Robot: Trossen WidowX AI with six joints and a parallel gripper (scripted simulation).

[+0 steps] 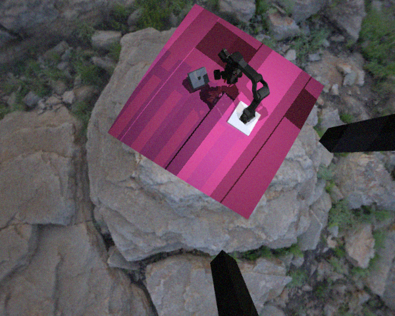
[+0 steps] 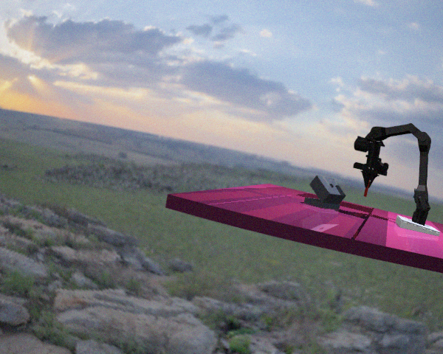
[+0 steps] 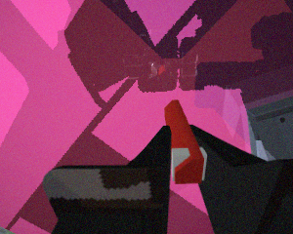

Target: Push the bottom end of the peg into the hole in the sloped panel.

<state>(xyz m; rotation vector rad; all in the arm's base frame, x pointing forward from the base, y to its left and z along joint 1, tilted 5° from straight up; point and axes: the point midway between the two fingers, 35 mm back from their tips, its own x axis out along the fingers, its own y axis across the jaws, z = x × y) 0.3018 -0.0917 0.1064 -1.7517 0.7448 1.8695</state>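
Now: gripper tip 170 mm short of the grey sloped panel, 100 mm to the right of it and 50 mm above it. Also, from my gripper tip: red peg: 20 mm above.
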